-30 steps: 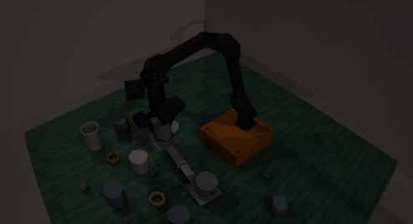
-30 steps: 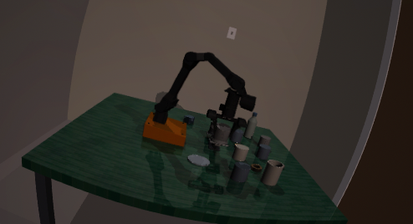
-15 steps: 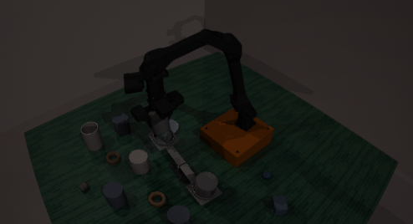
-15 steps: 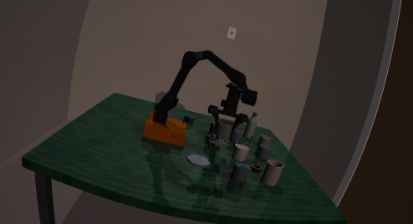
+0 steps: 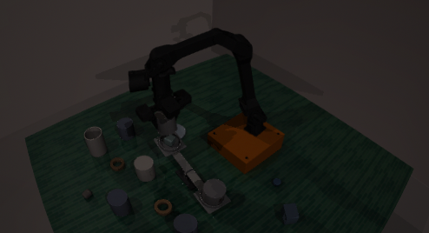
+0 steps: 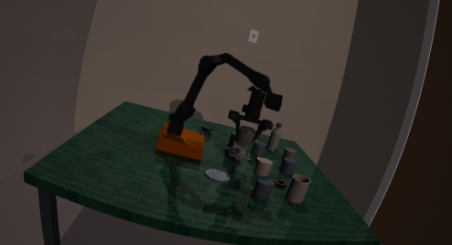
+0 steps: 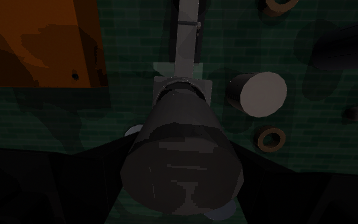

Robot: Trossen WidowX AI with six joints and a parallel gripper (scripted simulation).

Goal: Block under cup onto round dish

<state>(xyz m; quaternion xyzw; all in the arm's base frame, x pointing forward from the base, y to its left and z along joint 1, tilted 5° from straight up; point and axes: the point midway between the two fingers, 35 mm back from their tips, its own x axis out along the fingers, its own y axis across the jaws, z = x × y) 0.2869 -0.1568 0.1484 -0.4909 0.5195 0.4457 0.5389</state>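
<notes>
Now: the block 7 cm below my gripper tip and 1 cm to the left of it. From my gripper tip the other things lie so: bottle: 43 cm to the left, 29 cm ahead, 4 cm below; then round dish: 15 cm below, 9 cm to the right, 9 cm behind; then balance: 14 cm to the left, 11 cm below, 2 cm ahead.
</notes>
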